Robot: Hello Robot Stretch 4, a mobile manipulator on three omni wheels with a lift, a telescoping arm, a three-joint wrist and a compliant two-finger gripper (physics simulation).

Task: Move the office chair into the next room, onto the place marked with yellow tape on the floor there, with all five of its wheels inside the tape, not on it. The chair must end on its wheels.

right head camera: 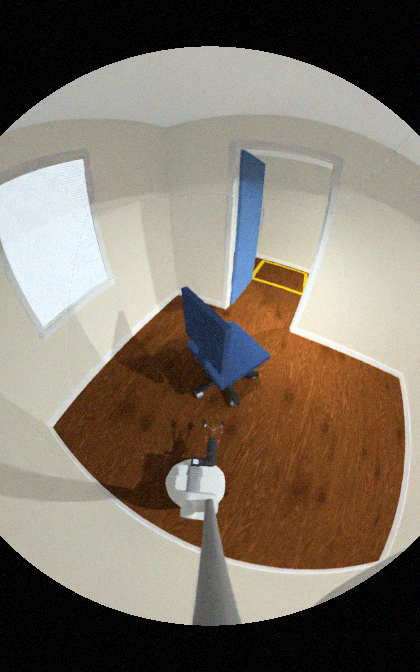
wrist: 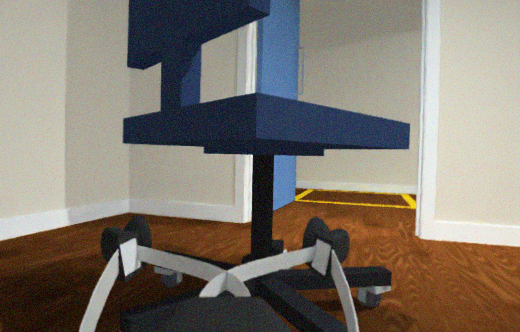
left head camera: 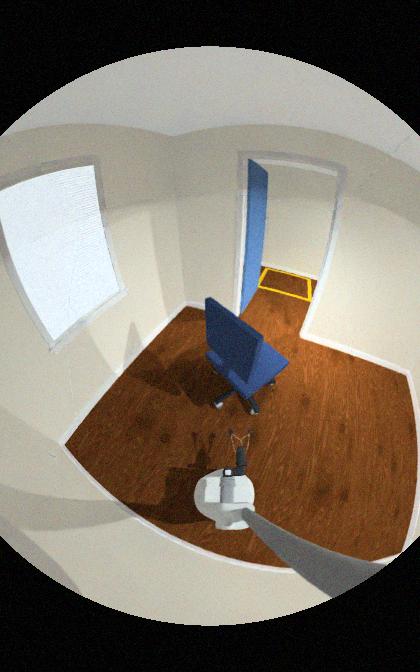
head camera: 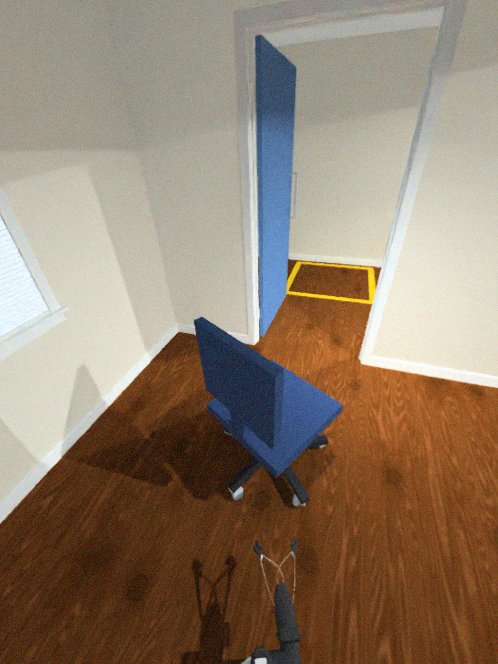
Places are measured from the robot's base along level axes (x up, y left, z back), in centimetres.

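Pixels of known places: gripper, fingertip midpoint: [right head camera: 213, 418] [wrist: 228, 236] [head camera: 275, 539].
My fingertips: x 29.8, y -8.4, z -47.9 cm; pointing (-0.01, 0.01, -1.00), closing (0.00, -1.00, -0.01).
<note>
Behind a point stands the place of what it marks.
The blue office chair [head camera: 305, 412] {y -29.6, x 44.1, z -93.5 cm} [left head camera: 267, 365] [right head camera: 245, 355] {y -28.9, x 44.2, z -94.0 cm} [wrist: 320, 122] {y -22.1, x 41.4, z -74.9 cm} stands upright on its wheels on the near side of the doorway, its backrest toward the left. My gripper [head camera: 276, 547] {y -8.4, x 29.8, z -47.9 cm} [left head camera: 240, 432] [right head camera: 214, 424] {y -8.4, x 29.8, z -47.9 cm} [wrist: 228, 236] {y -8.4, x 29.8, z -47.9 cm} is open and empty, low behind the chair, with a gap to its base in the head view. In the wrist view the fingertips overlap the black base and its post. The yellow tape rectangle [head camera: 330, 297] {y -110.5, x -2.7, z -290.6 cm} [left head camera: 285, 291] [right head camera: 278, 285] {y -109.1, x -2.5, z -291.3 cm} [wrist: 350, 203] {y -106.3, x -2.7, z -293.7 cm} lies on the floor beyond the doorway. The chair's far wheels are partly hidden.
A blue door [head camera: 274, 187] {y -35.6, x 122.1, z -248.3 cm} [left head camera: 256, 230] [right head camera: 248, 225] {y -37.5, x 105.8, z -252.3 cm} [wrist: 278, 50] {y -36.2, x 109.2, z -249.5 cm} stands open at the left side of the doorway. The white right door frame [head camera: 399, 225] {y -100.6, x 108.3, z -173.4 cm} [wrist: 428, 115] {y -100.6, x 57.3, z -173.5 cm} borders the opening. A wall with a window [left head camera: 60, 250] [right head camera: 52, 240] {y 116.6, x 138.8, z -108.1 cm} runs along the left.
</note>
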